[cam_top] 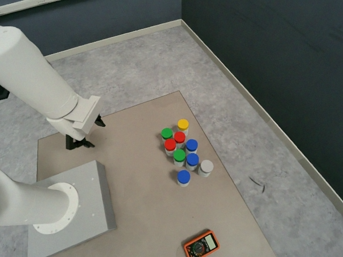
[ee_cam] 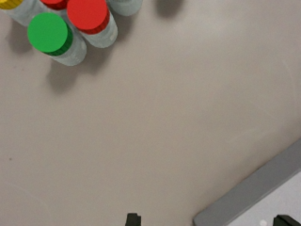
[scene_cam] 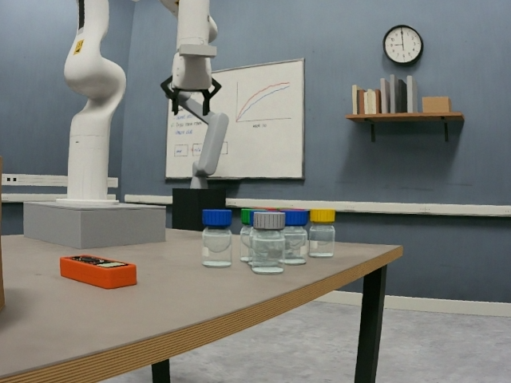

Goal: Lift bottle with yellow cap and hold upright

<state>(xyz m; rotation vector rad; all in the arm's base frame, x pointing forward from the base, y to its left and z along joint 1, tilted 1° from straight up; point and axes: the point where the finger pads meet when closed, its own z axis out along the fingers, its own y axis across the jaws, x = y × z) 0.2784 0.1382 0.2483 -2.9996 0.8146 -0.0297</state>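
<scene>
Right now the yellow-capped bottle is 330 mm ahead of my hand, 90 mm to the left of it and 290 mm below it. Round my hand: grey-capped bottle 370 mm ahead, 140 mm to the right, 290 mm below; orange multimeter 250 mm ahead, 420 mm to the right, 330 mm below.
</scene>
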